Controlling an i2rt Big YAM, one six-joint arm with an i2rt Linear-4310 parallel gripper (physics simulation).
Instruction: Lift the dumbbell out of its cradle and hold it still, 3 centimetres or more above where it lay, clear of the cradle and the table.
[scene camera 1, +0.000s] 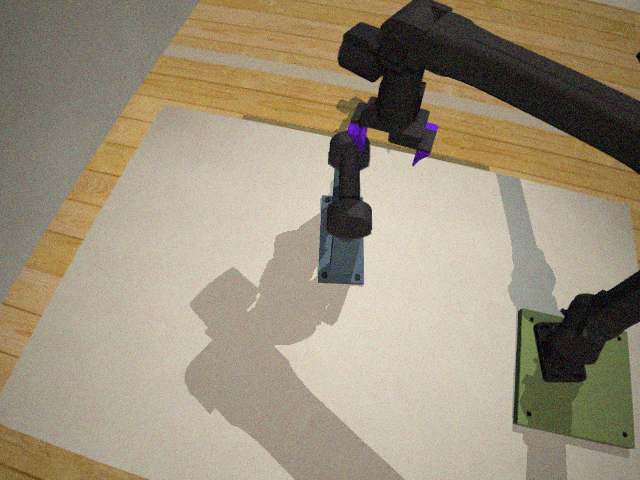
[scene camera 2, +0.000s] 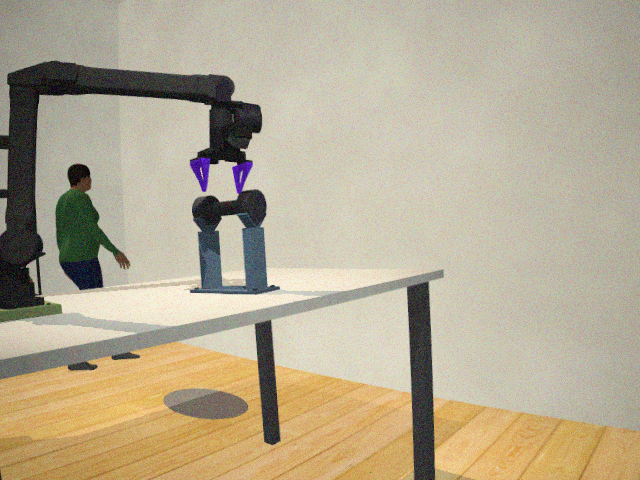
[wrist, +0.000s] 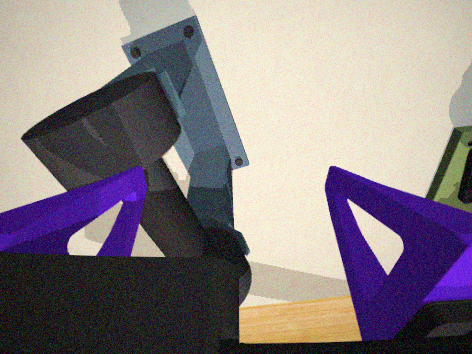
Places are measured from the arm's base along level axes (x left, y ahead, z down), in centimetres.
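Where they show: gripper, fingertip midpoint: (scene camera 1: 387, 156) (scene camera 2: 222, 192) (wrist: 235, 176); arm's base, link origin: (scene camera 1: 557, 352) (scene camera 2: 14, 305).
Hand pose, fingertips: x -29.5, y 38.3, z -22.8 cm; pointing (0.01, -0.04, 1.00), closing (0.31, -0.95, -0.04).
Things, the pixels of their top centre, and the offset from my fingertips. Level surfaces: height alone.
- black dumbbell, top centre: (wrist: 156, 260) (scene camera 1: 351, 170) (scene camera 2: 227, 193) dx +4.1, dy +6.6, dz -0.6 cm
- blue cradle, top centre: (wrist: 171, 200) (scene camera 1: 348, 189) (scene camera 2: 228, 215) dx +4.1, dy +6.6, dz +5.2 cm
- pale table, surface height: dz +24.9 cm
A black dumbbell (scene camera 1: 349, 178) (scene camera 2: 229, 207) (wrist: 172, 215) lies level in the forked tops of a blue cradle (scene camera 1: 341, 263) (scene camera 2: 254, 258) (wrist: 210, 120) with two posts. My gripper (scene camera 1: 387, 156) (scene camera 2: 222, 191) (wrist: 235, 176) is open, with purple fingers pointing down and nothing between them. In the second scene view the fingertips are slightly above the dumbbell. In the wrist view the dumbbell's handle and near weight lie toward the left finger, not centred between the fingers. The far weight is partly hidden by the gripper's body.
The cradle stands on a pale table (scene camera 1: 155, 206) (scene camera 2: 330, 281), near one of its edges. The arm's base stands on a green plate (scene camera 1: 604, 408) (scene camera 2: 49, 308) (wrist: 445, 185). A person in a green top (scene camera 2: 80, 227) stands beyond the table.
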